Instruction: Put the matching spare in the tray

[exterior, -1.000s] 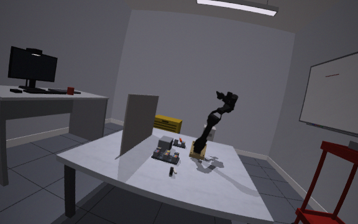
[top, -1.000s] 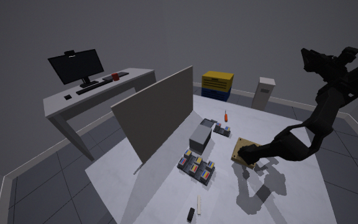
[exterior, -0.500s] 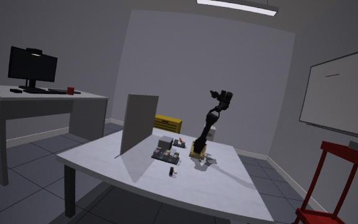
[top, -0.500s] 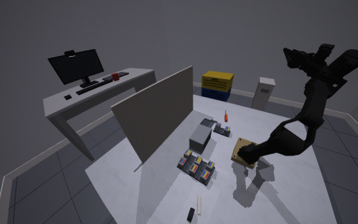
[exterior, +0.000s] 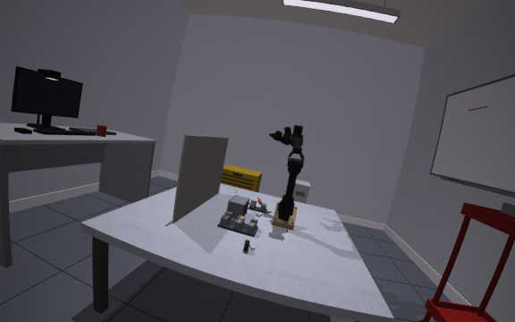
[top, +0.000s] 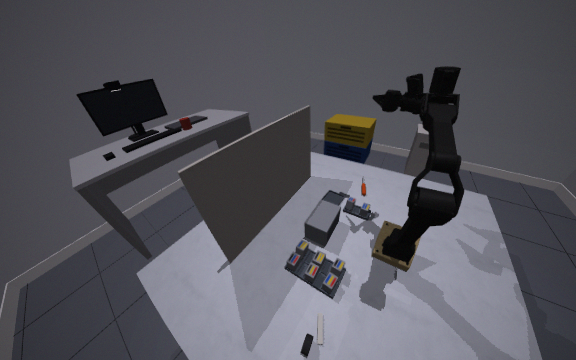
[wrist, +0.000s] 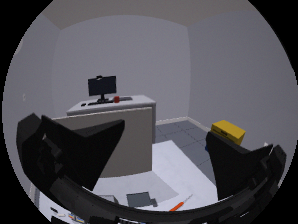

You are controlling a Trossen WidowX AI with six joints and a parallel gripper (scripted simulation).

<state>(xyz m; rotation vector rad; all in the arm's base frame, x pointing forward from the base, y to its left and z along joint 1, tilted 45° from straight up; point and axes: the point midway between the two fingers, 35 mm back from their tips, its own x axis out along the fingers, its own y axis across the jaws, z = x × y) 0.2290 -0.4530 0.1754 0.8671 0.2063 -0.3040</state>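
Now: gripper tip 490 mm above the grey spare, 50 mm to the right of it and 50 mm past it. Round my gripper tip: tall grey panel 320 mm ahead, 300 mm below, 280 mm to the left; grey mounted unit 480 mm below, 260 mm to the left, 70 mm ahead; white stick 580 mm to the left, 520 mm below, 120 mm behind.
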